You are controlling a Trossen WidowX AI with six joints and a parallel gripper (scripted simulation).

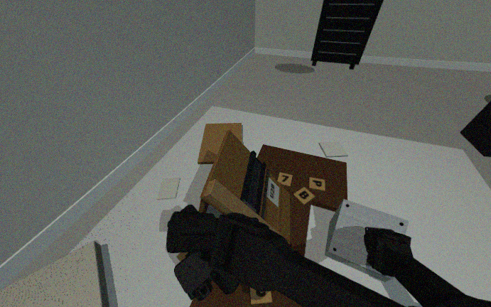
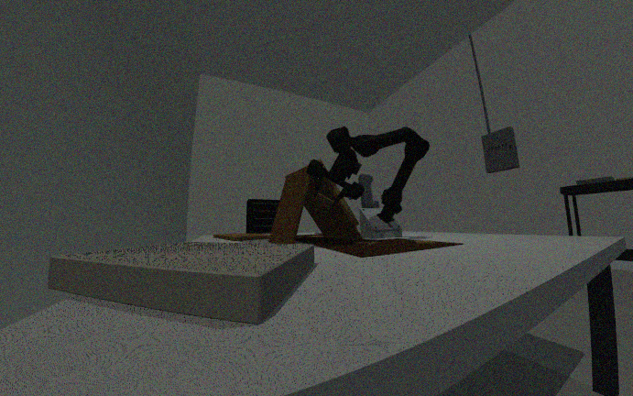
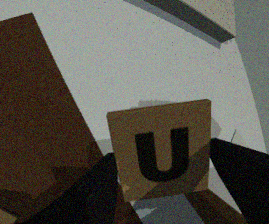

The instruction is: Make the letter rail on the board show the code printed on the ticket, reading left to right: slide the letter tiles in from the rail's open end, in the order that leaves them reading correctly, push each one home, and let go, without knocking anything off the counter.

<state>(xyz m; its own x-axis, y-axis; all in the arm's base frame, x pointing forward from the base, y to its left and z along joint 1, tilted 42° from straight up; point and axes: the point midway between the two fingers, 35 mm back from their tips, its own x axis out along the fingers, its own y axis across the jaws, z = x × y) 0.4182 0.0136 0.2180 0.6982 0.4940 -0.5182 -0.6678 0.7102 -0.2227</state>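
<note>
Right now my gripper tip is 16 cm past the white ticket, 25 cm to the left of it and 4 cm above it. From my gripper tip the other things lie so: brown mat: 26 cm behind, 18 cm to the right, 14 cm below; flat tan panel: 12 cm ahead, 57 cm to the right, 13 cm below.
</note>
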